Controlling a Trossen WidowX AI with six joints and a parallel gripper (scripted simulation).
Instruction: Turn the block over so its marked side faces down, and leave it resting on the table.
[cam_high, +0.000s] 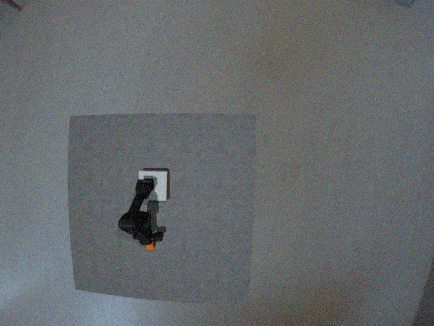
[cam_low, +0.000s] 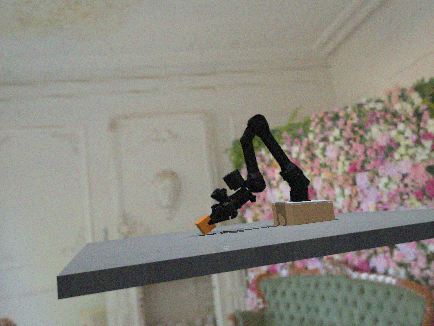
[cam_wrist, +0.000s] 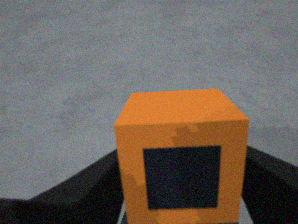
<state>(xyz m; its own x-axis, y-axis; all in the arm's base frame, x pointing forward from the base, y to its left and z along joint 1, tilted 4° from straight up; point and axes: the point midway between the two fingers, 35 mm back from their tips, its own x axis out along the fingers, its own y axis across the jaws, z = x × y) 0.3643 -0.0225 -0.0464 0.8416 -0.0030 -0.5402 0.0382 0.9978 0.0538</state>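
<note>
The orange block is 1 cm behind my gripper tip.
</note>
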